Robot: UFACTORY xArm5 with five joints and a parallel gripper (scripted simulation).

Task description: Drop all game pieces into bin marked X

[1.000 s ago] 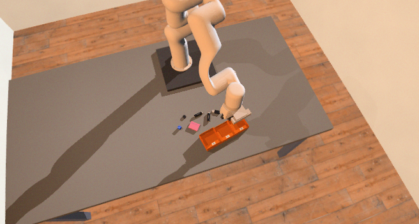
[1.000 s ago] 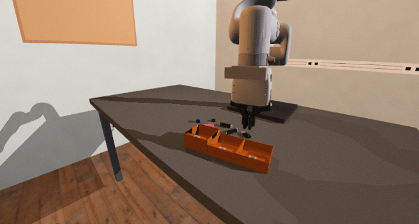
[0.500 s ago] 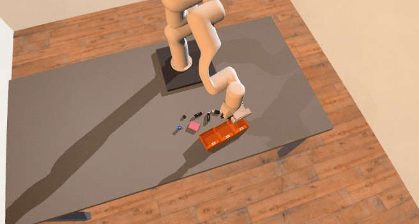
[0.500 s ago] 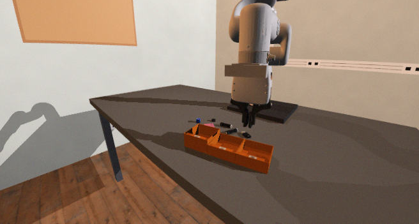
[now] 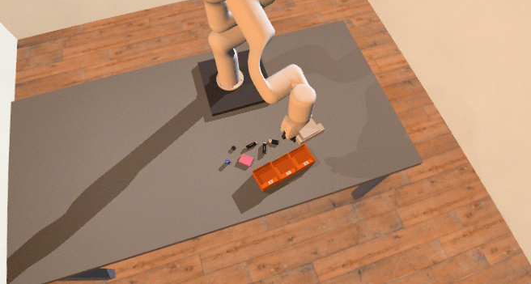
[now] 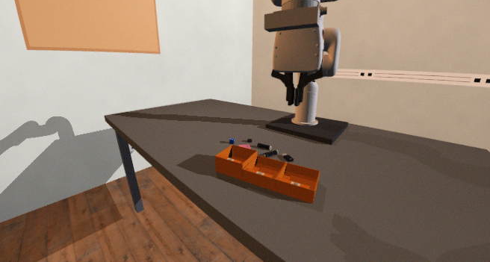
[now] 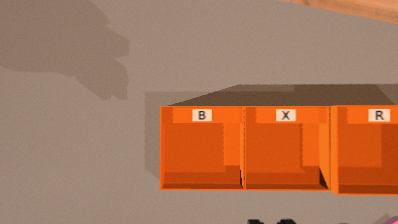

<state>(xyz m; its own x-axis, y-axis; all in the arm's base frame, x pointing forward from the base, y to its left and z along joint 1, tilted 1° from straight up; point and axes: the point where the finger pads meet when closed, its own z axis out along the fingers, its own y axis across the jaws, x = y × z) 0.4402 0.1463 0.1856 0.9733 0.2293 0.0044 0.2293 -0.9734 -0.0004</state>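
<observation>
Right now the blue die is 26 cm to the right of my hand, 20 cm below it and 5 cm behind it. From my hand the other things lie so: three joined bins (18 cm below, 4 cm to the right, 4 cm ahead); flat pink piece (20 cm below, 18 cm to the right, 4 cm behind); black cylinder (20 cm below, 14 cm to the right, 9 cm behind).
</observation>
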